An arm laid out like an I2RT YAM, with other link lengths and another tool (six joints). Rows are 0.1 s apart.
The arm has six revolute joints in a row. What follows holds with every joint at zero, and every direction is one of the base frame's.
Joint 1 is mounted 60.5 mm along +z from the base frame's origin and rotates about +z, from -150 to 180 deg.
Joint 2 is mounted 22.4 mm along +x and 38 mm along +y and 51 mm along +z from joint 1 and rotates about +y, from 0 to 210 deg.
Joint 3 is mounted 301 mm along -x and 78.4 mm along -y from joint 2 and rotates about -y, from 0 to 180 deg.
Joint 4 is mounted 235.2 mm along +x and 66 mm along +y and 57.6 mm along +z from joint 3 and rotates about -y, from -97 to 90 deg.
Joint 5 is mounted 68.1 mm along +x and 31.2 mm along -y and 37.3 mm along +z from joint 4 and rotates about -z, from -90 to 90 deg.
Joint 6 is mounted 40.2 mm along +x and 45.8 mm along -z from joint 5 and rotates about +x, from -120 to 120 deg.
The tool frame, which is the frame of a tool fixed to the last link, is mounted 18 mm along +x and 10 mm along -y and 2 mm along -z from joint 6; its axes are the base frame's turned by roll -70.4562, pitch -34.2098 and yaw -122.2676 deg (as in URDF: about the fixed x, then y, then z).
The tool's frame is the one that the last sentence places.
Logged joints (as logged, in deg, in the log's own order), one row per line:
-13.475 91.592 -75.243 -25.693 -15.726 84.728
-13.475 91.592 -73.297 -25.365 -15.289 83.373
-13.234 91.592 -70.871 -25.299 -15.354 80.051
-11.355 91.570 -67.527 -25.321 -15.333 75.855
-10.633 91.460 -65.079 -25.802 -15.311 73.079
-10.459 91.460 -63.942 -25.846 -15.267 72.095
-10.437 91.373 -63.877 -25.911 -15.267 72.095
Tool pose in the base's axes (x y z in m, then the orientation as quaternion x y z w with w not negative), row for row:
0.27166 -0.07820 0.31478 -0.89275 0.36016 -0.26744 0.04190
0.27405 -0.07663 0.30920 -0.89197 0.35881 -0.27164 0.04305
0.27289 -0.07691 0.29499 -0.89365 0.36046 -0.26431 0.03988
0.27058 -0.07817 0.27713 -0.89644 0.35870 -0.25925 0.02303
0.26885 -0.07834 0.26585 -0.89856 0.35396 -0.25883 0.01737
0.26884 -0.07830 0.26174 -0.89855 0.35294 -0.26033 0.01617
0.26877 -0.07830 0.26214 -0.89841 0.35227 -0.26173 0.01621
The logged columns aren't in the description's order. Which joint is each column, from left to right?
Columns, left to right: joint 5, joint 2, joint 4, joint 6, joint 1, joint 3.
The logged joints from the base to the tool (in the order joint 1, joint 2, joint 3, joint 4, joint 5, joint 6), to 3 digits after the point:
-15.726 91.592 84.728 -75.243 -13.475 -25.693
-15.289 91.592 83.373 -73.297 -13.475 -25.365
-15.354 91.592 80.051 -70.871 -13.234 -25.299
-15.333 91.570 75.855 -67.527 -11.355 -25.321
-15.311 91.460 73.079 -65.079 -10.633 -25.802
-15.267 91.460 72.095 -63.942 -10.459 -25.846
-15.267 91.373 72.095 -63.877 -10.437 -25.911

